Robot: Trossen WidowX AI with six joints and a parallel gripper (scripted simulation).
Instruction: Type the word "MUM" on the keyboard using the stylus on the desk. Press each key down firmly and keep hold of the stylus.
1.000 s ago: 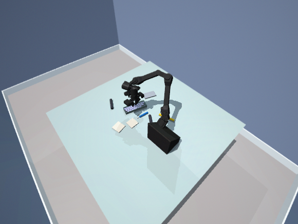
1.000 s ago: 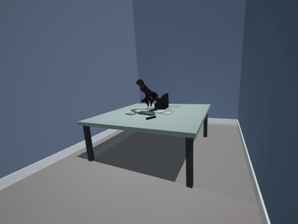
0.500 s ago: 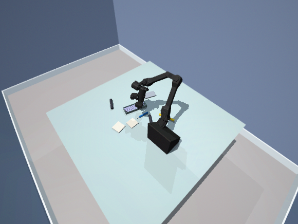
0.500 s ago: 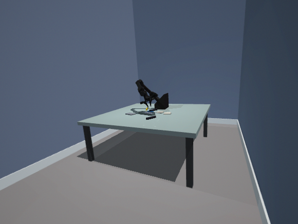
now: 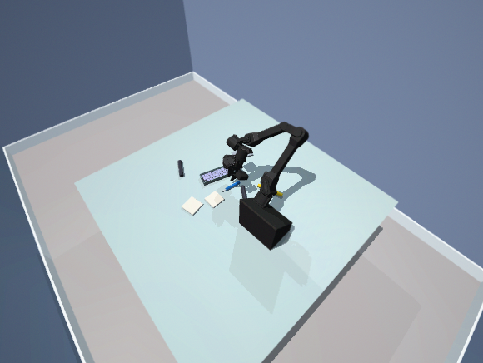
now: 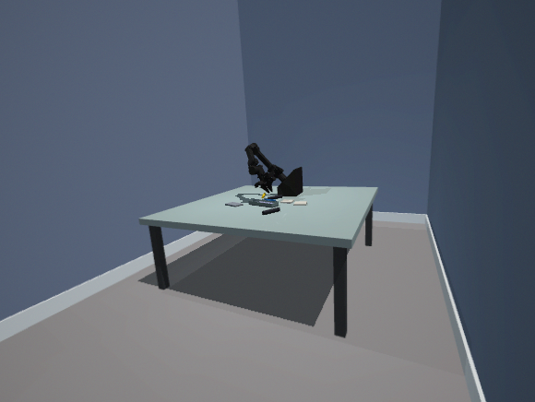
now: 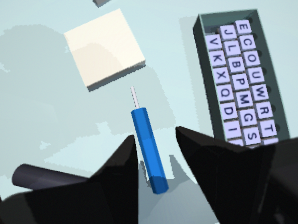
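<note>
Right now the blue stylus is 60 mm below my gripper tip and 20 mm to the left of it. Also, from my gripper tip: grey plate 240 mm to the right, 110 mm ahead, 60 mm below; grey stylus tip 60 mm below, 50 mm to the left.
</note>
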